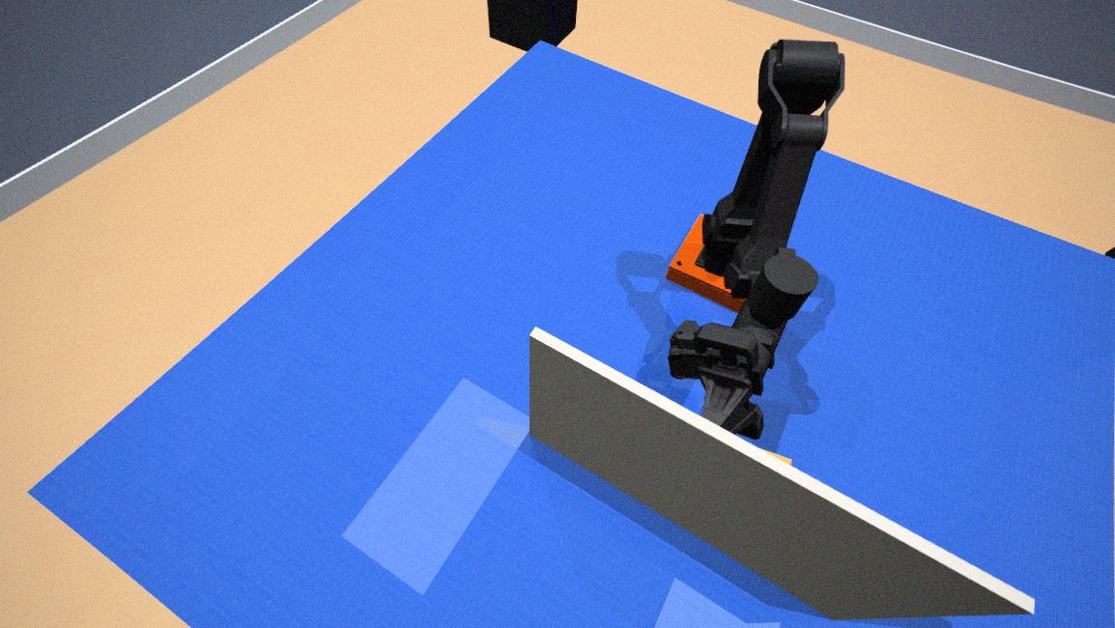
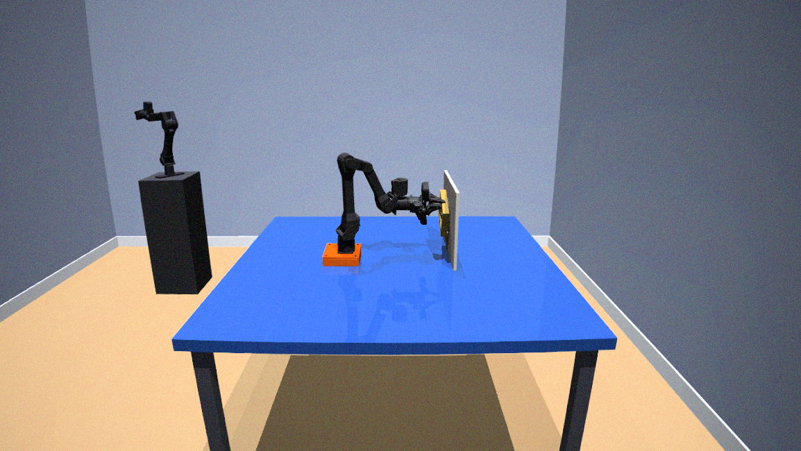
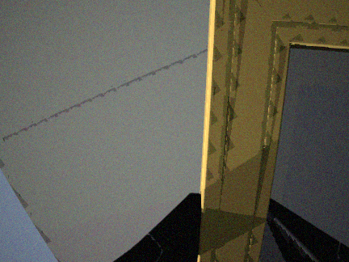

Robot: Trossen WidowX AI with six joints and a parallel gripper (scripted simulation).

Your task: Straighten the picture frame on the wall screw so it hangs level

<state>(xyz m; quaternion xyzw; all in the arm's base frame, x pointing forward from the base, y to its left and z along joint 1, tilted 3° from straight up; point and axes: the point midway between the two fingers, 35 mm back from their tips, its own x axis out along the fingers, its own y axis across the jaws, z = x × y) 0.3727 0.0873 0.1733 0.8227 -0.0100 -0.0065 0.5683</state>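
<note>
My gripper tip is 5 cm above the picture frame, 3 cm to the right of it and 1 cm short of it. Round my gripper tip: wall panel (6 cm below, 2 cm to the left, 2 cm ahead).
</note>
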